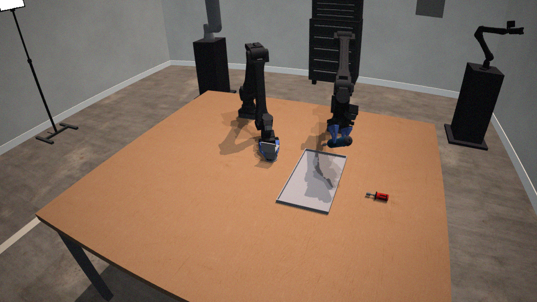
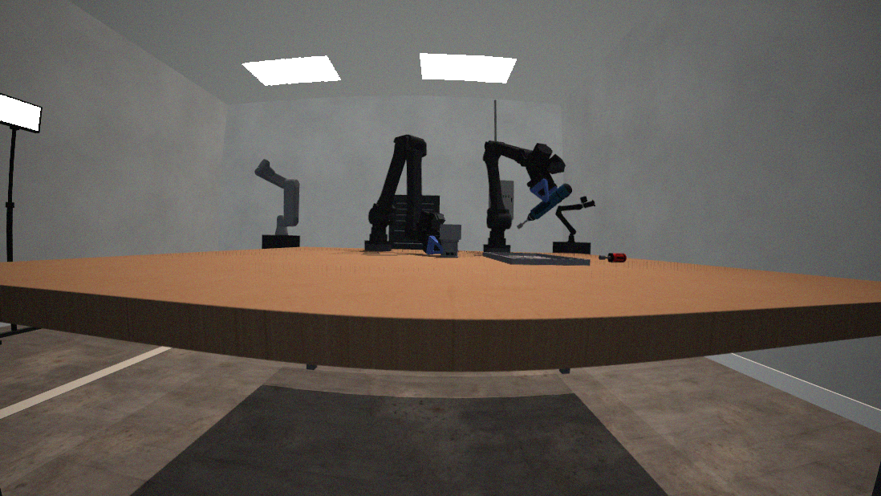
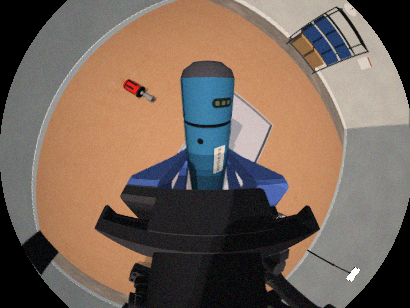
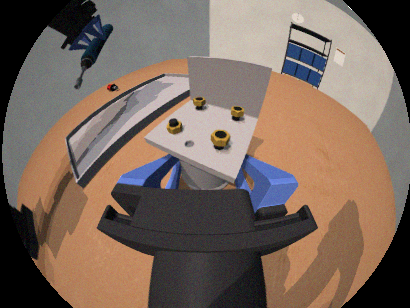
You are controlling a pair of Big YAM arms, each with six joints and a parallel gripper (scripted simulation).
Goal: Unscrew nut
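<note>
My right hand is 1 cm below the joint module. From my right hand the other things lie so: flat grey tray 25 cm to the left, 8 cm ahead, 2 cm below; then red-handled tool 54 cm to the left, 13 cm ahead, 1 cm below; then grey bracket 5 cm above.
</note>
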